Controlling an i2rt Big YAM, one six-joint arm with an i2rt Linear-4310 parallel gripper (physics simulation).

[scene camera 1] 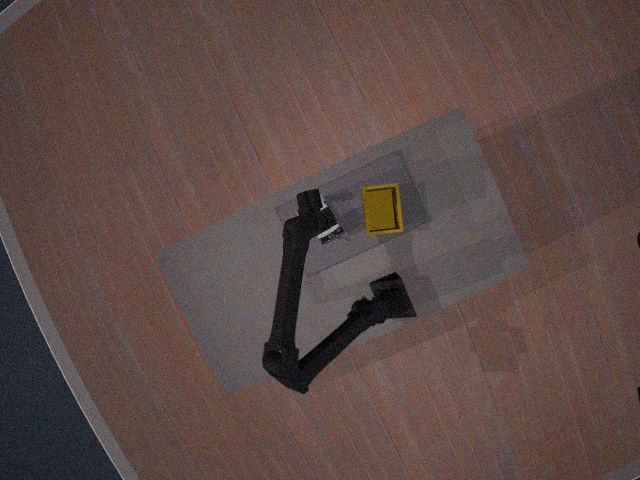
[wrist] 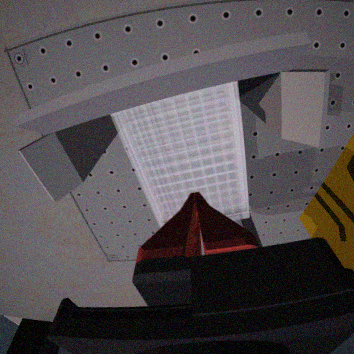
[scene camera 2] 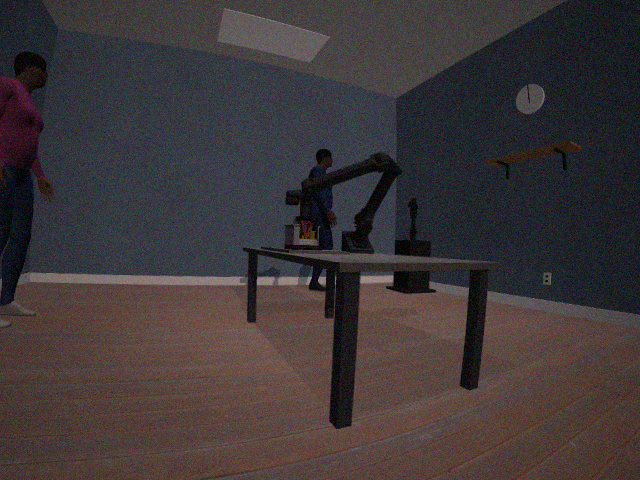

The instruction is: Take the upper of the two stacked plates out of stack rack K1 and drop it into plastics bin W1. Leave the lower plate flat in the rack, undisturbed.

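Places are measured from the arm's base along level axes (x back, y down, z right), in millimetres.
Pixels of known places: gripper, between the fingertips: (wrist: pixel 195 198) (scene camera 2: pixel 305 236); arm's base, origin of its link: (scene camera 1: pixel 391 299) (scene camera 2: pixel 358 240).
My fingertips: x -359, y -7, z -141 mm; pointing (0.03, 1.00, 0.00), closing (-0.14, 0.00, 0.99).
For each thing: its middle in the pictures, then the offset to it from my fingertips. Level surfaces: height alone.
- stack rack K1, middle of its body: (wrist: pixel 192 182) (scene camera 1: pixel 320 219) (scene camera 2: pixel 303 237) dy +5, dx -11, dz -2 mm
- yellow plastics bin W1, middle of its body: (scene camera 1: pixel 380 209) (scene camera 2: pixel 299 239) dy +15, dx +31, dz +217 mm
- grey table, height of its surface: dy +77 mm
My gripper (wrist: pixel 195 198) (scene camera 2: pixel 306 226) is shut, its red fingertips together with no plate between them. In the wrist view the tips overlap the near end of a pale, gridded well plate (wrist: pixel 185 145). Whether they touch it cannot be told. The plate lies in stack rack K1 (wrist: pixel 165 82) (scene camera 2: pixel 288 235), between its long grey wall and its end blocks. I cannot make out two separate plates; any lower plate is hidden from above. In scene camera 1 the arm covers most of the rack. The yellow plastics bin W1 (scene camera 1: pixel 365 211) (wrist: pixel 325 212) stands to the right of the rack.
A perforated grey base board (scene camera 1: pixel 356 248) (wrist: pixel 115 200) lies under the rack and bin on the grey table (scene camera 1: pixel 222 289) (scene camera 2: pixel 413 261). The arm's base (scene camera 1: pixel 400 297) (scene camera 2: pixel 356 241) stands near the table edge. One person (scene camera 2: pixel 323 201) stands behind the table, another (scene camera 2: pixel 23 129) at far left.
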